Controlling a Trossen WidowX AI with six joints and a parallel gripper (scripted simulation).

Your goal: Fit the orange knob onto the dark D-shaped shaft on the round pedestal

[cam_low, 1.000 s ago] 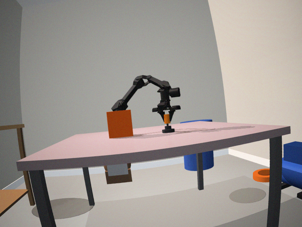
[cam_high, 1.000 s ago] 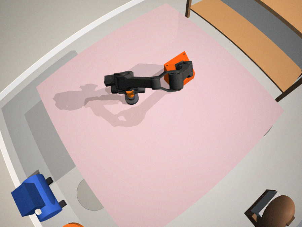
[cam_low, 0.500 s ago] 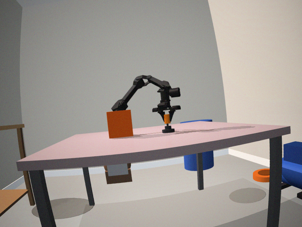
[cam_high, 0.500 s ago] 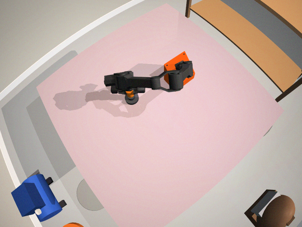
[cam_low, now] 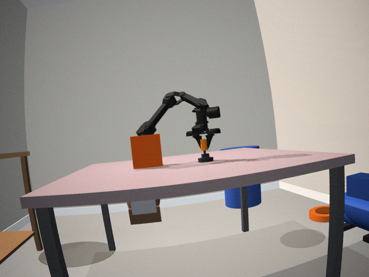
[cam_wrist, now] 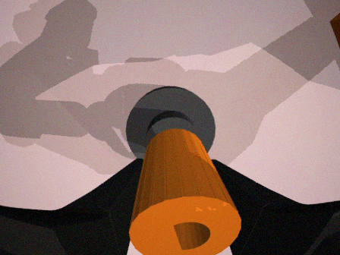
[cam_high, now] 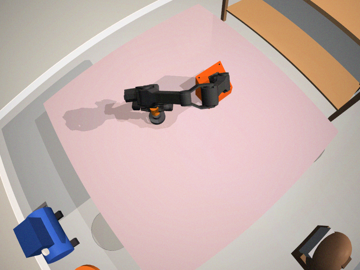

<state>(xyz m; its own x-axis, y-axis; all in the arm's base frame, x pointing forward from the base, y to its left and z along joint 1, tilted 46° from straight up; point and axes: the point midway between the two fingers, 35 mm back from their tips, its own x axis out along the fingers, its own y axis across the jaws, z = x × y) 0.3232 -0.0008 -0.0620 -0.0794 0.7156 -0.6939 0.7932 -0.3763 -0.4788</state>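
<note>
Right now my gripper tip is 2 cm below the orange knob. Round my gripper tip: pedestal 4 cm below.
</note>
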